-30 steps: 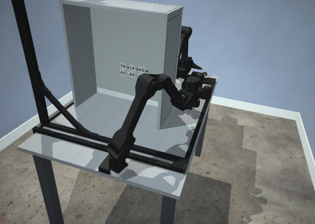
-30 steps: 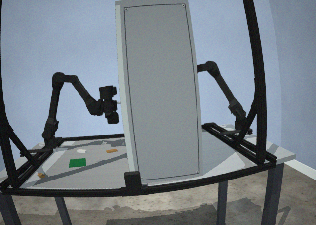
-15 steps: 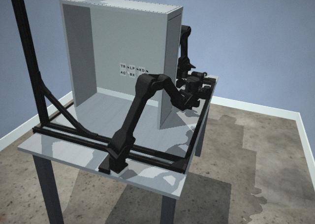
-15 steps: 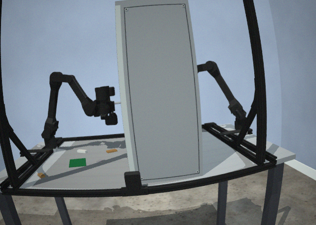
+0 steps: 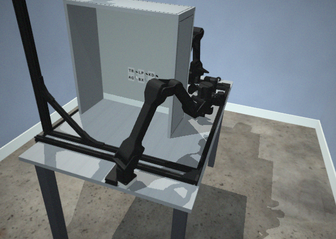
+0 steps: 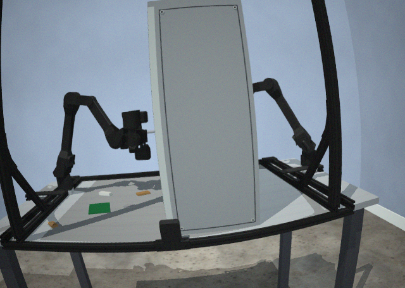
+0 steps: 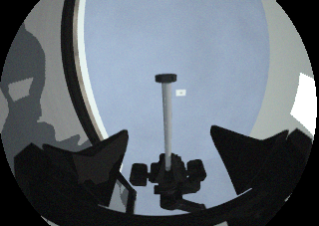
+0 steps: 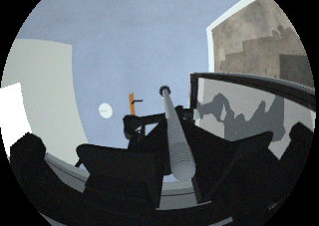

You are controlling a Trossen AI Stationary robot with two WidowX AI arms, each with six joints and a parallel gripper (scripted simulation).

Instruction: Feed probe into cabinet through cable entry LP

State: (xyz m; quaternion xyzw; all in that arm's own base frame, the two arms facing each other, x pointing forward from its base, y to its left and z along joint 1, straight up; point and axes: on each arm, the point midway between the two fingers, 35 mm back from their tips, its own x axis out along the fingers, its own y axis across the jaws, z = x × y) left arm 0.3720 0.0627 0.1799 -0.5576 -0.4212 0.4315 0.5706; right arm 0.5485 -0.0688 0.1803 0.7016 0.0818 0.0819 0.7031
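My left gripper is now 80 mm short of the rod and 60 mm to the left of it. Round my left hand: white block: 160 mm behind, 160 mm to the left, 190 mm below; green patch: 330 mm behind, 150 mm to the left, 200 mm below; LP label: 310 mm behind, 110 mm to the right, 20 mm above.
Now: right hand 8 cm to the right of the rod. Round my right hand: white block: 24 cm behind, 30 cm to the left, 19 cm below; green patch: 41 cm behind, 29 cm to the left, 20 cm below; LP label: 39 cm behind, 3 cm to the left, 2 cm above.
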